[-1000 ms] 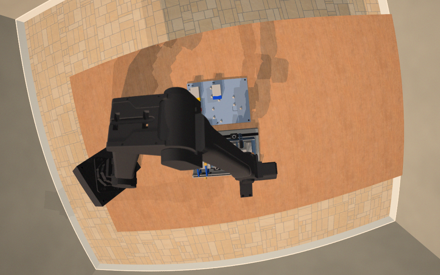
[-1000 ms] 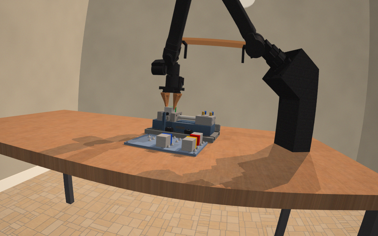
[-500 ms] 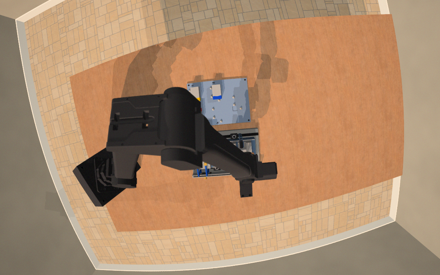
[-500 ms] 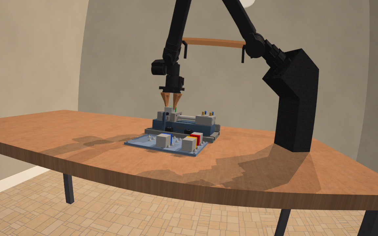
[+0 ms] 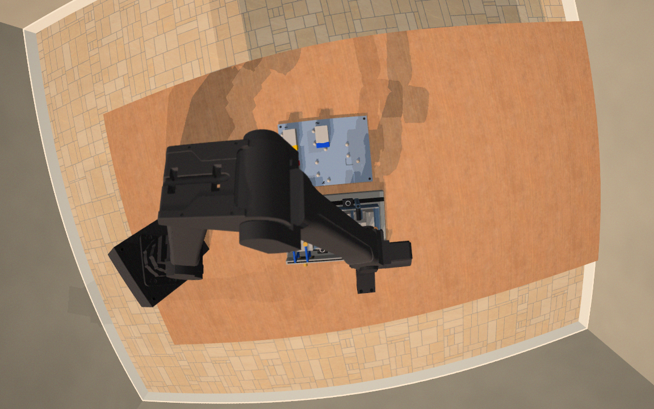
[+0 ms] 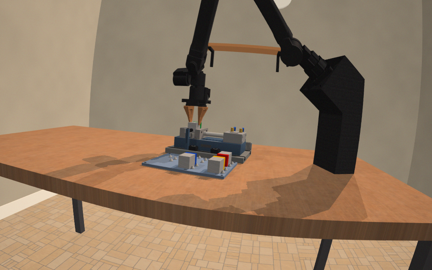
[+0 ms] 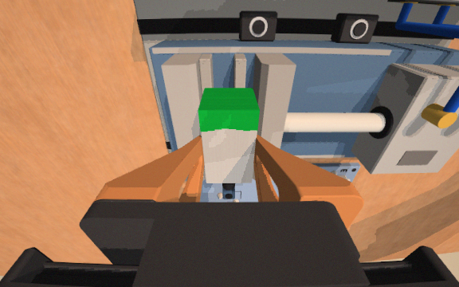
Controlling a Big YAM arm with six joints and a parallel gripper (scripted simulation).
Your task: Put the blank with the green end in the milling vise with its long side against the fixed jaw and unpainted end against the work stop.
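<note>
Right now the green-ended blank is 2 cm below my hand. From my hand the other things lie so: moving jaw 4 cm below, 3 cm behind, 1 cm to the right; pale rod 8 cm behind, 4 cm below, 3 cm to the right; fixed jaw 4 cm below, 3 cm ahead, 1 cm to the left.
</note>
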